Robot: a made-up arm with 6 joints.
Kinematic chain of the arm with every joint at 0, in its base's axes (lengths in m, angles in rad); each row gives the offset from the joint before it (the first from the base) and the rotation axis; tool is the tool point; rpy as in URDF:
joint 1: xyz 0 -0.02 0.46 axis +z
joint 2: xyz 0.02 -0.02 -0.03 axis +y
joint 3: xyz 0.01 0 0.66 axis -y
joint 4: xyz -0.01 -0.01 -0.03 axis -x
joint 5: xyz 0.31 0.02 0 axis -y
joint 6: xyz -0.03 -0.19 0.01 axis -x
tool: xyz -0.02 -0.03 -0.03 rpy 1.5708 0 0
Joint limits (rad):
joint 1: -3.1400..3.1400
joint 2: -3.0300..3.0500
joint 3: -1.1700..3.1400
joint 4: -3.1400..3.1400
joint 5: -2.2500..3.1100
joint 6: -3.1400..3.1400
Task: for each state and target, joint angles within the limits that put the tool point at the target. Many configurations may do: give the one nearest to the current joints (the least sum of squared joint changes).
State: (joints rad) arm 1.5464 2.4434 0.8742 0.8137 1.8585 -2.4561
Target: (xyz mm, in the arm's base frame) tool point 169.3 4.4 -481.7
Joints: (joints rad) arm 1.3661 2.8694 0.8108 0.7087 1.8875 -2.4546
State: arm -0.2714 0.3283 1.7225 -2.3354 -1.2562 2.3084
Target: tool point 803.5 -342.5 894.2
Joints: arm -0.4170 0.7548 1.2892 -2.2754 -1.1453 2.2984
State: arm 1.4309 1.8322 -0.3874 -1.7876 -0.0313 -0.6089
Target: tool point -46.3 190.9 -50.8
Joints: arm 1.5290 2.2697 -0.0723 -1.8773 0.0281 -0.6244
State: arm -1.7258 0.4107 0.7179 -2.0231 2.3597 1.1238
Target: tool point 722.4 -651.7 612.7
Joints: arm -0.8494 1.0611 1.2074 -2.1547 2.5055 1.0510
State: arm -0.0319 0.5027 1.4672 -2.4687 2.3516 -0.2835
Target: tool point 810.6 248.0 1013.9
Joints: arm 0.1686 0.7564 1.4225 -2.4591 2.3584 -0.2740
